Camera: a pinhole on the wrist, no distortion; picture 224 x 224 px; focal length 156.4 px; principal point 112.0 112.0 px. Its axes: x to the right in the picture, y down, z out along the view. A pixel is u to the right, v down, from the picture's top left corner.
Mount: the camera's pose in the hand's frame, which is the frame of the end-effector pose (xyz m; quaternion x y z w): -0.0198 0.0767 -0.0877 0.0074 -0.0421 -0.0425 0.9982
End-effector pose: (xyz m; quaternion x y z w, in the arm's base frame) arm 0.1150 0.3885 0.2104 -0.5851 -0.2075 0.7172 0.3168
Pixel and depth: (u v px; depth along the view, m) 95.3 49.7 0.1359
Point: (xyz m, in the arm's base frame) 0.0718 0.3407 0.2414
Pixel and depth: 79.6 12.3 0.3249
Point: -0.0629 0.4043 0.4407
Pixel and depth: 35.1 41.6 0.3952
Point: -0.1145 0.2904 0.5200
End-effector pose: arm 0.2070 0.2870 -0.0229 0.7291 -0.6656 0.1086 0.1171
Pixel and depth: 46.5 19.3 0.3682
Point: 0.3187 0.4259 -0.3452
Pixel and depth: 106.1 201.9 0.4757
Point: -0.1409 0.1860 -0.4010
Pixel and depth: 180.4 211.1 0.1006
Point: 0.0742 0.2502 -0.0293
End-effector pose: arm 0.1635 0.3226 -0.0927 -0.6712 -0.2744 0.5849 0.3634
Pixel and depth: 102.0 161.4 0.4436
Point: -0.2098 0.1981 -0.2407
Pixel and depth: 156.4 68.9 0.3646
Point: -0.1053 0.4256 -0.1035
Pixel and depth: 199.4 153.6 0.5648
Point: -0.3012 0.4987 -0.4263
